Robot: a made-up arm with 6 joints.
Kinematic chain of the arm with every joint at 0, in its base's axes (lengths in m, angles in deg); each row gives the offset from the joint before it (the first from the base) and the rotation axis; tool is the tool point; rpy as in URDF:
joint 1: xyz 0 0 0.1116 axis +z
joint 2: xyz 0 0 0 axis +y
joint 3: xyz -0.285 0 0.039 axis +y
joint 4: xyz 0.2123 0 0.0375 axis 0.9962 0 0.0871
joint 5: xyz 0 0 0 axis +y
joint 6: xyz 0.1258 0 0.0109 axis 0.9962 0 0.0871
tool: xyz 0 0 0 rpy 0 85 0
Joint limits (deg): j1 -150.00..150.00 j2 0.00..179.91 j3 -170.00..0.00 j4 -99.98..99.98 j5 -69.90..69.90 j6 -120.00..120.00
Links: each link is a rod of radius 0.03 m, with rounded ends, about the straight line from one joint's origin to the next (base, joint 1, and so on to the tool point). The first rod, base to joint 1, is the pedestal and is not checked.
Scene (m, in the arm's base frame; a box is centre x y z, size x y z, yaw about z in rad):
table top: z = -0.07
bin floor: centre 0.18 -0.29 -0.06 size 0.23 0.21 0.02 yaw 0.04
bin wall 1: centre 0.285 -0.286 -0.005 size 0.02 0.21 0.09 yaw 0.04
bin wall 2: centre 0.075 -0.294 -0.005 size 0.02 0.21 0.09 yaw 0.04
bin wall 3: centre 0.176 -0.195 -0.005 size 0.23 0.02 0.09 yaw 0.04
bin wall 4: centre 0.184 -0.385 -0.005 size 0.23 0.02 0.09 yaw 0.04
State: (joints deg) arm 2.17 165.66 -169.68 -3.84 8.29 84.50
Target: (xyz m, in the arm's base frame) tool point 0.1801 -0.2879 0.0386
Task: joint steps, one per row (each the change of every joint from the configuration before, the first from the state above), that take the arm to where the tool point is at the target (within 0.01 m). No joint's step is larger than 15 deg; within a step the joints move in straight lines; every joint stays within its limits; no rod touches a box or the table.
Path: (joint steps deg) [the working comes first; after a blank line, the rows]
Joints at the target: -53.28 133.40 -82.75 -13.68 68.46 84.50
Straight joint move there: touches bin wall 1.

1: -9.23 -7.78 14.68 -1.65 10.27 0.00
2: -9.23 -7.77 14.69 -1.65 10.27 0.00
3: -9.23 -7.78 14.68 -1.65 10.27 0.00
4: -9.23 -7.77 14.69 -1.65 10.26 0.00
5: -9.23 -7.78 14.68 -1.64 10.27 0.00
6: -9.24 -7.78 14.69 -1.65 10.27 0.00
7: -0.06 14.40 -1.18 0.05 -1.44 0.00

